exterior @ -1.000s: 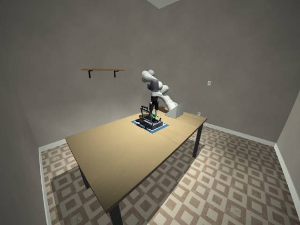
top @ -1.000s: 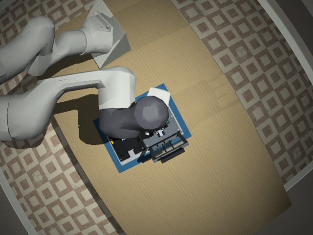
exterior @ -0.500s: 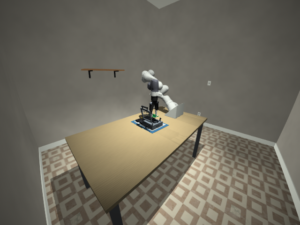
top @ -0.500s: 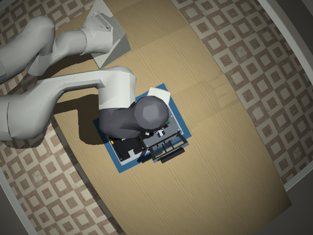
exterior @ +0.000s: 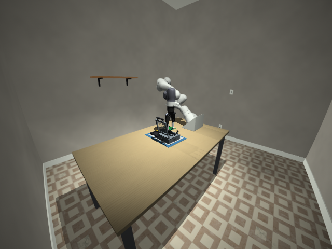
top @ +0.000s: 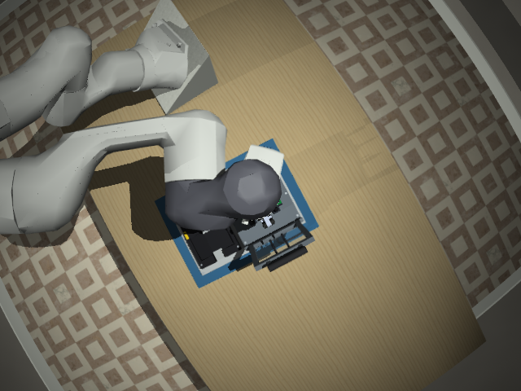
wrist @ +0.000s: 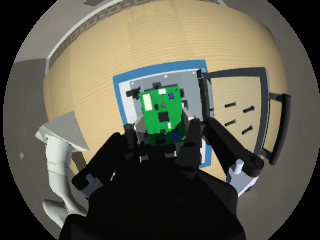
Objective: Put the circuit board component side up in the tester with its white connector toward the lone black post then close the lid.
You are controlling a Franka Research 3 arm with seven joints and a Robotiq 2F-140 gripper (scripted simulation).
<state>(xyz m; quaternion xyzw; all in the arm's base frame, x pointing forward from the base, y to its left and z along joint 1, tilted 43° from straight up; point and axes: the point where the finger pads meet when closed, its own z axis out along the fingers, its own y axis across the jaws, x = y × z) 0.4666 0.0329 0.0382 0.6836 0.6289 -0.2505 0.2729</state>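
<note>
Now: hand 20 mm above the green circuit board. Round my hand: black post (60 mm to the left, 60 mm below, 60 mm behind); tester lid (120 mm ahead, 30 mm above, 10 mm to the right); black nest (80 mm below, 10 mm to the left, 10 mm ahead).
</note>
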